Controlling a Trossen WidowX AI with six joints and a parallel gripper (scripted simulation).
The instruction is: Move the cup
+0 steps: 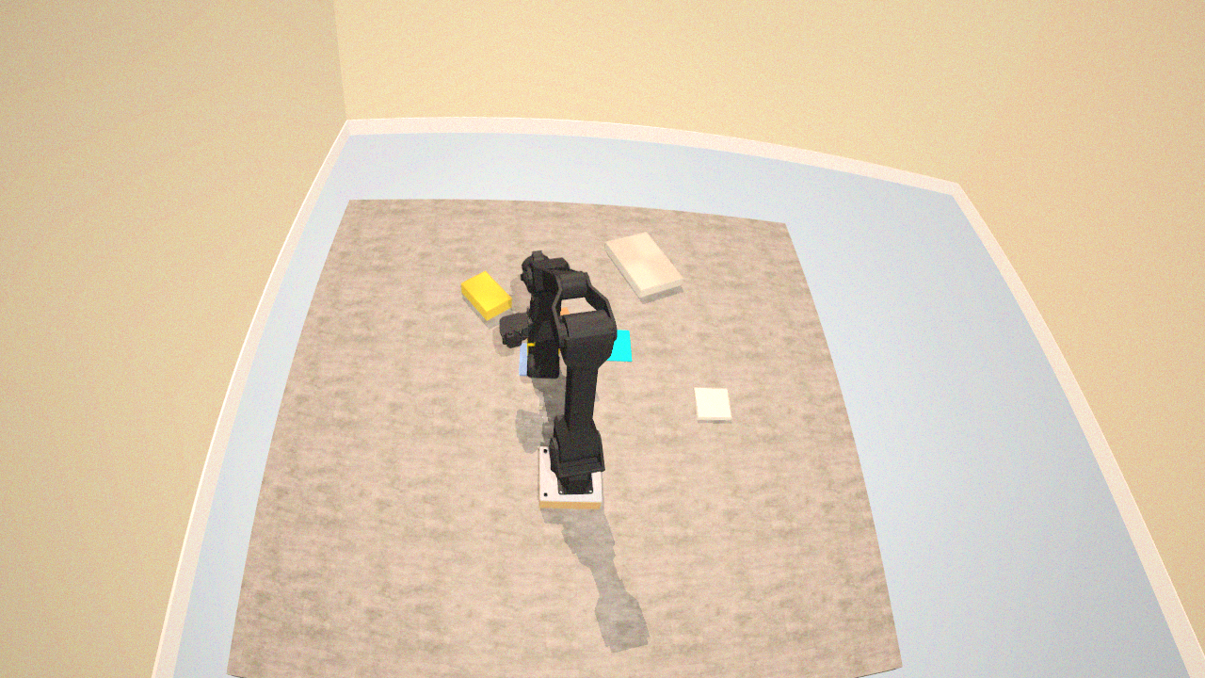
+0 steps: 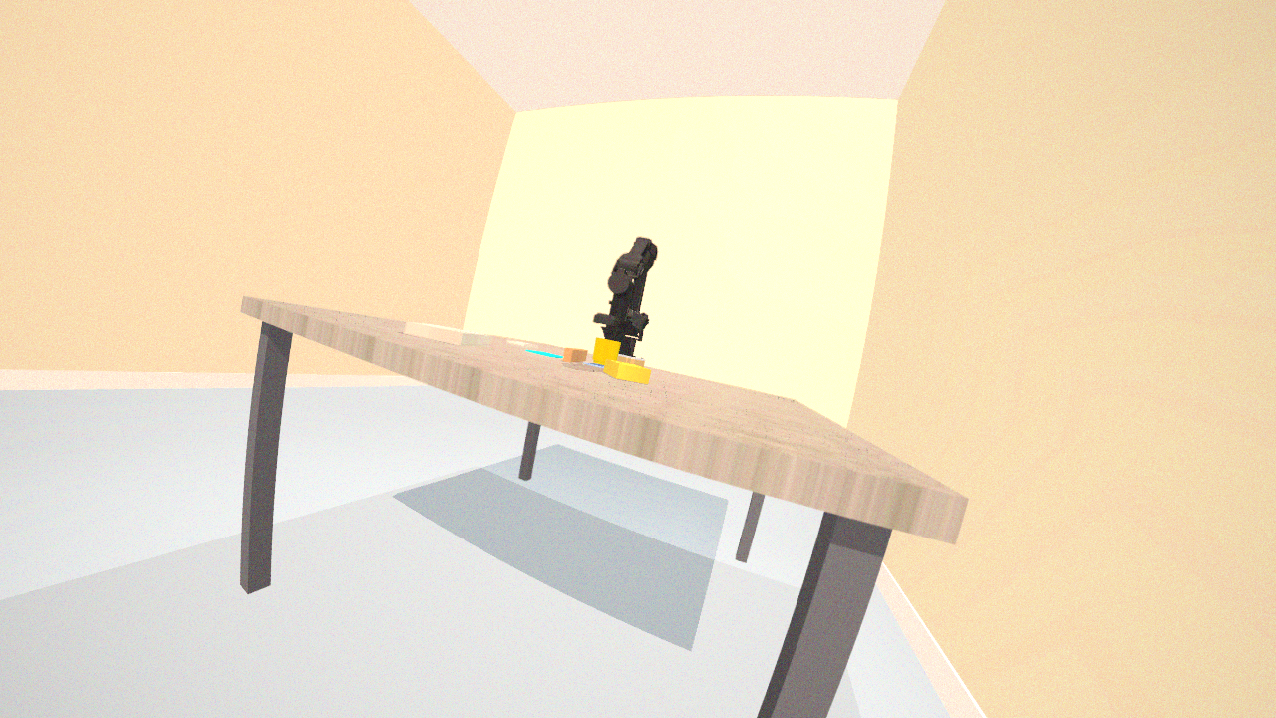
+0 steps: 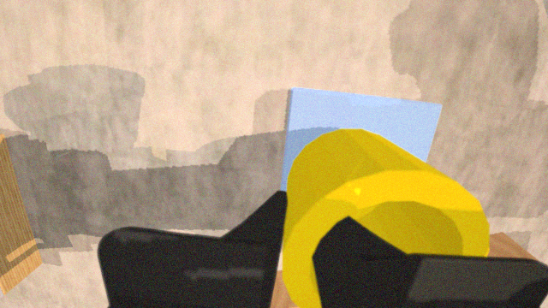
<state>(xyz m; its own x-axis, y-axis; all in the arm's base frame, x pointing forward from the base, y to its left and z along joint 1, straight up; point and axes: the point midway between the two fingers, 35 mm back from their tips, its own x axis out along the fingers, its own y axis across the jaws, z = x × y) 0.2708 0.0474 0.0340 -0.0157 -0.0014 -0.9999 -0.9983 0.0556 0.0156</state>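
My gripper tip is now 160 mm to the left of the bright cyan pad, 80 mm short of it and 50 mm above it. The rest, counted from my gripper tip: yellow cup (20 mm ahead); then pale blue pad (50 mm below, 40 mm ahead); then yellow block (210 mm ahead, 120 mm to the left, 30 mm below).
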